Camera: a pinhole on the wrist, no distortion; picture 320 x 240 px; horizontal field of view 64.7 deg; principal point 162.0 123.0 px. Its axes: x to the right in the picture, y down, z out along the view. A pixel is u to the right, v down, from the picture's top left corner.
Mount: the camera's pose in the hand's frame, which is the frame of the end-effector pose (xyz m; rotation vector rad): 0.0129 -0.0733 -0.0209 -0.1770 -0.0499 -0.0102
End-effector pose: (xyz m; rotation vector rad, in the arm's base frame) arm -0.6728 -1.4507 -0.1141 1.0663 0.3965 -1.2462
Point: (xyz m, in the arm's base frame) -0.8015 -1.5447 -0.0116
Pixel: 68.0 87.0
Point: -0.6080 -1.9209 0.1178
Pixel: 220.7 201.9
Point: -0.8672 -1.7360 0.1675
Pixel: 103.8 97.9
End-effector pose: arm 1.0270 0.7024 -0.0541 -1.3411 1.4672 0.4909
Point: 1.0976 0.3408 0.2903
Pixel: behind the camera
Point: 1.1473 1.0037 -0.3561
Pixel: 245.2 165.9
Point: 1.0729 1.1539 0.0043
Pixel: 13.9 163.6
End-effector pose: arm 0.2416 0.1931 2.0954 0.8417 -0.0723 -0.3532
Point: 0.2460 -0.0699 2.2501
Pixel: 229.9 101.7
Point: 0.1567 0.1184 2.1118
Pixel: 11.4 115.7
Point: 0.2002 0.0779 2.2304
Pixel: 145.8 186.3
